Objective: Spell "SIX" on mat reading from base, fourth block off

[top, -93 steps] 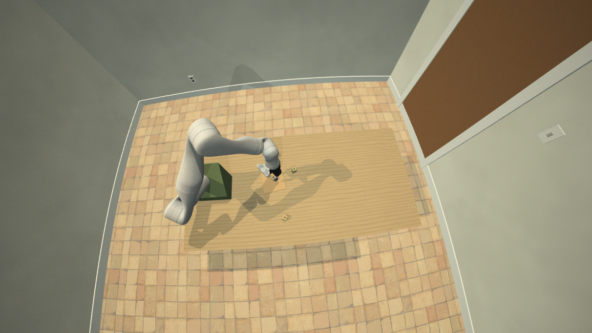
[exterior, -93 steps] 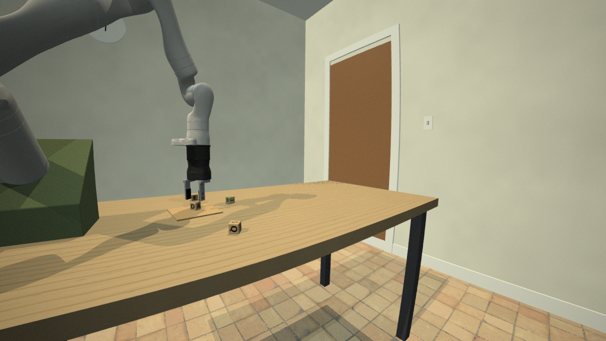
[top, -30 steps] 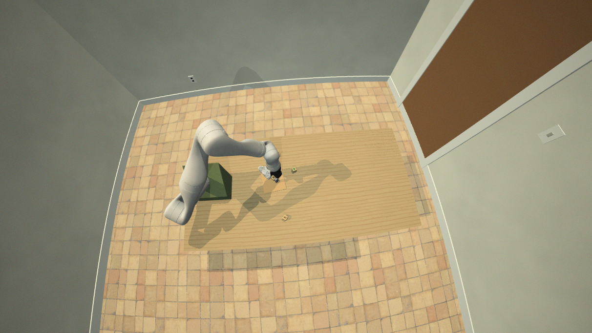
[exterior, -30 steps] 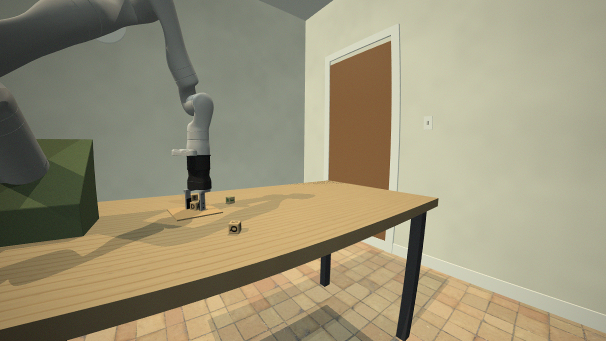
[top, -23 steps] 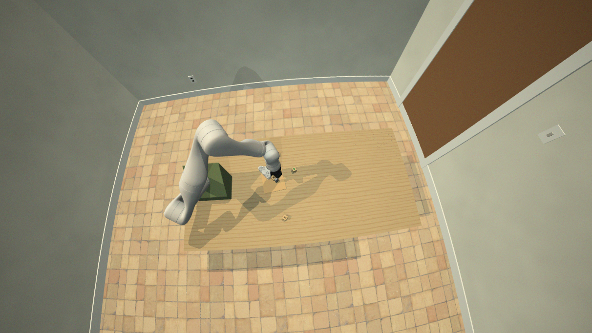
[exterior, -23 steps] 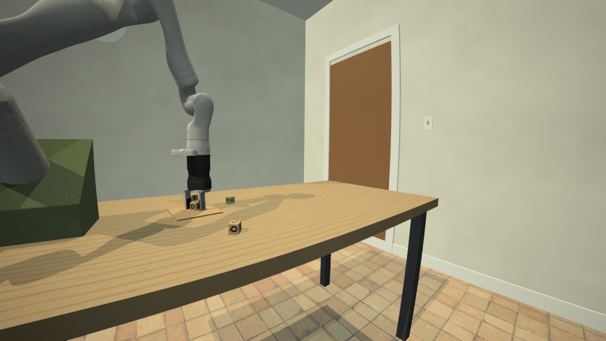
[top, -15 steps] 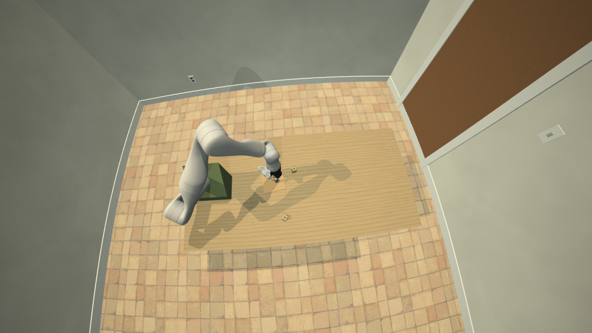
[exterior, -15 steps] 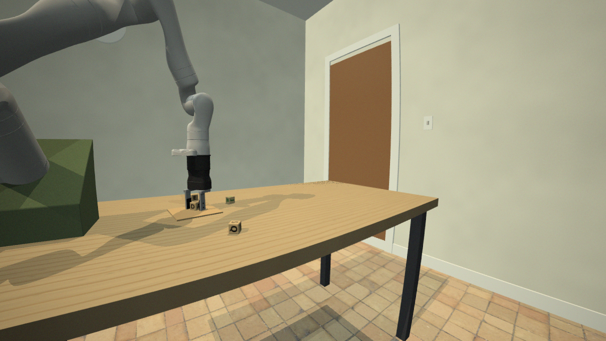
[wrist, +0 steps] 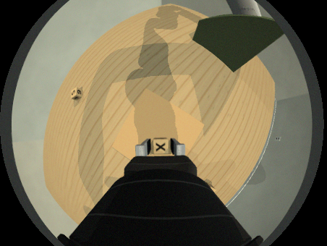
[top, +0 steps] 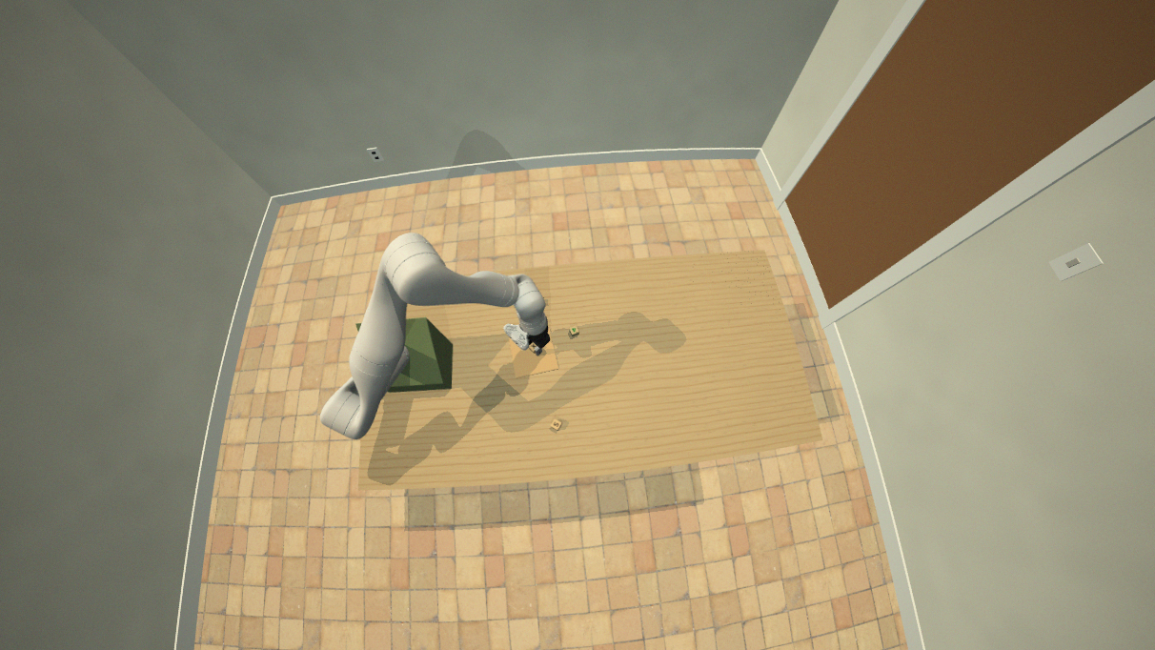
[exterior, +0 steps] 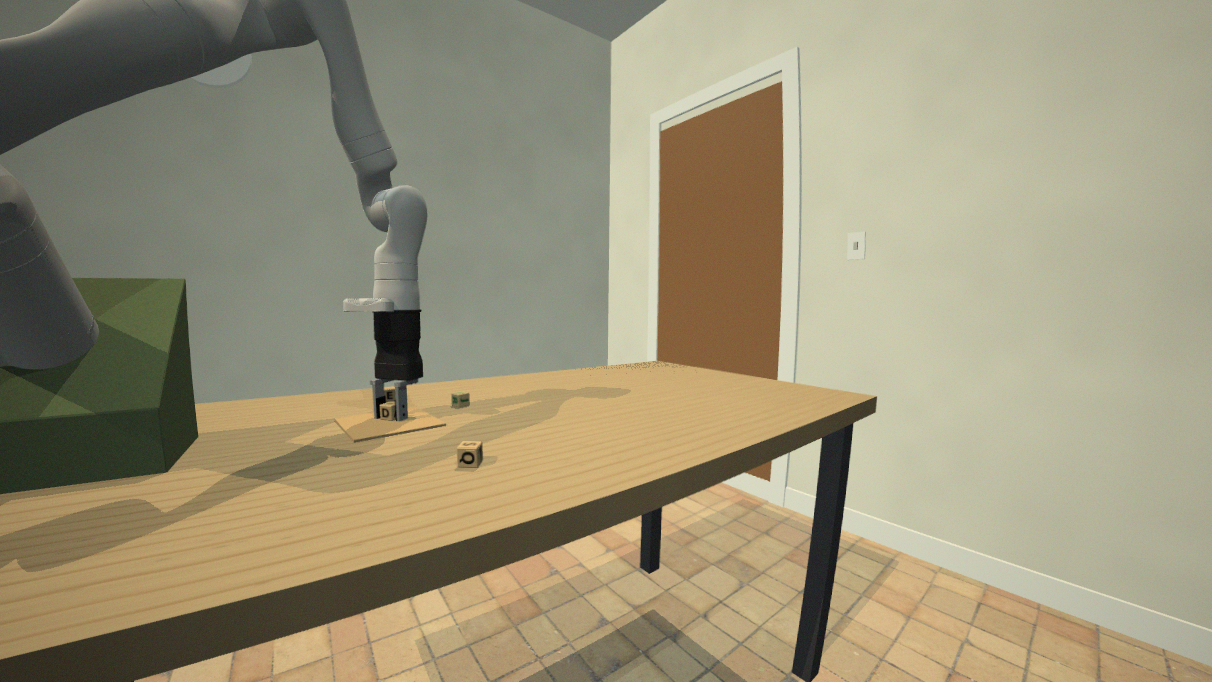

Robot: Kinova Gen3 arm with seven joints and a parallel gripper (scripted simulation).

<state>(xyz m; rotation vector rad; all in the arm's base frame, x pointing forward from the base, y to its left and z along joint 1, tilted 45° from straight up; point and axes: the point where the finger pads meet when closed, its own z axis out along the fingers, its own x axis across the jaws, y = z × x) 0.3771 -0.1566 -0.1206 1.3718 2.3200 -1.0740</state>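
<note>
The tan mat lies 2 cm below my hand, 1 cm to the right of it and 1 cm behind it. The rest, counted from my hand: tan block: 26 cm to the right, 2 cm ahead, 1 cm below.
</note>
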